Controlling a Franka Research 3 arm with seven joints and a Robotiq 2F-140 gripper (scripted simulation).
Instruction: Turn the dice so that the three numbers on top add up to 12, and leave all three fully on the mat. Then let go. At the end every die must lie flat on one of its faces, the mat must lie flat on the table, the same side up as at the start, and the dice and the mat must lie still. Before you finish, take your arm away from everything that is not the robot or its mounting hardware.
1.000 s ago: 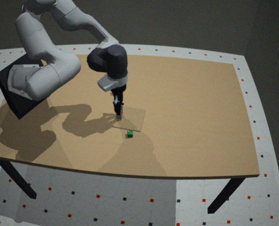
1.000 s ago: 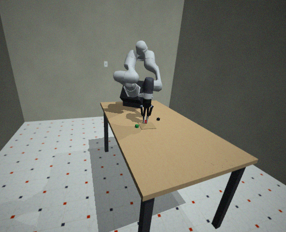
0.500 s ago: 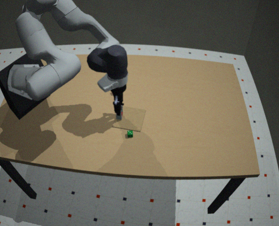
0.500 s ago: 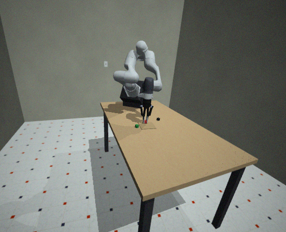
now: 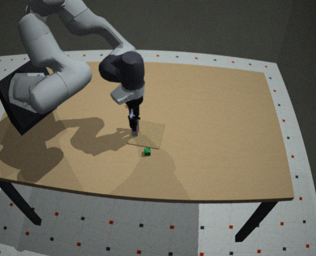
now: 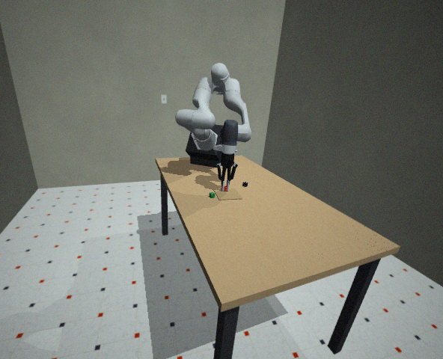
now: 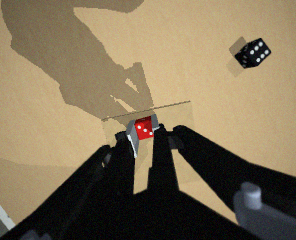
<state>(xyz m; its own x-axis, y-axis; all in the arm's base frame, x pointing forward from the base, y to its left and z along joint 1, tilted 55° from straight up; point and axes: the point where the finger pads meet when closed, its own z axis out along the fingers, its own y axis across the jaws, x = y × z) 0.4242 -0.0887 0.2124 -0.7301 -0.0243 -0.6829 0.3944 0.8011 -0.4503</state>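
The red die is 20 mm below my hand. Also, from my hand: tan mat: 40 mm ahead, 20 mm to the right, 40 mm below; then black die: 30 mm ahead, 170 mm to the left, 30 mm below; then green die: 10 mm ahead, 120 mm to the right, 30 mm below.
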